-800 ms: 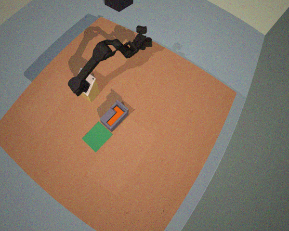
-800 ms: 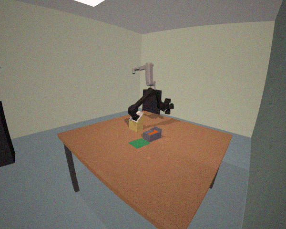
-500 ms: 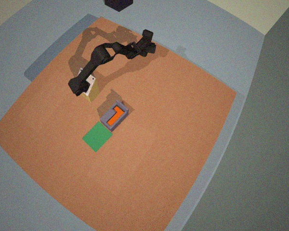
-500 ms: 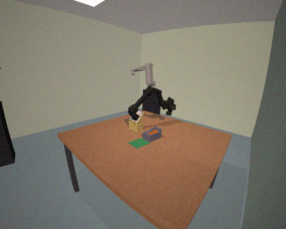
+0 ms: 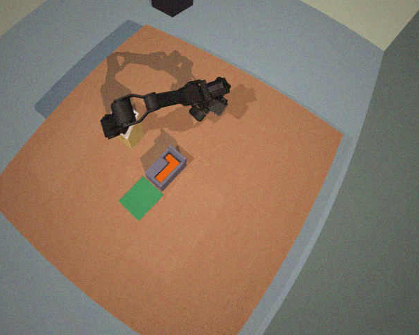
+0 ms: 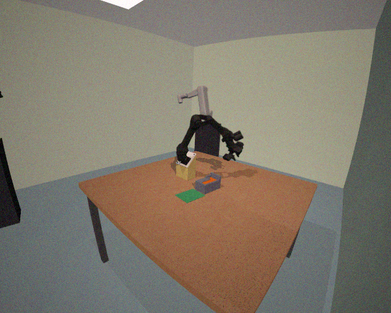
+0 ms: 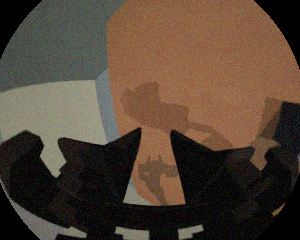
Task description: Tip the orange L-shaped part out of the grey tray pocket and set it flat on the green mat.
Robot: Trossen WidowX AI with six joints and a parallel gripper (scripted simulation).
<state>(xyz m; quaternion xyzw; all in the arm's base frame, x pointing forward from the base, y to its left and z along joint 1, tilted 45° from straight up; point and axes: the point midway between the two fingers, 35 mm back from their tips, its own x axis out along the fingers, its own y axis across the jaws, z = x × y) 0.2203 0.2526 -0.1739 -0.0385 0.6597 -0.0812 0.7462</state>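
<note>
Right now my gripper tip is 31 cm to the left of the orange L-shaped part, 10 cm above it and 1 cm short of it. Round my gripper tip: green mat (48 cm to the right, 16 cm below, 1 cm ahead).
</note>
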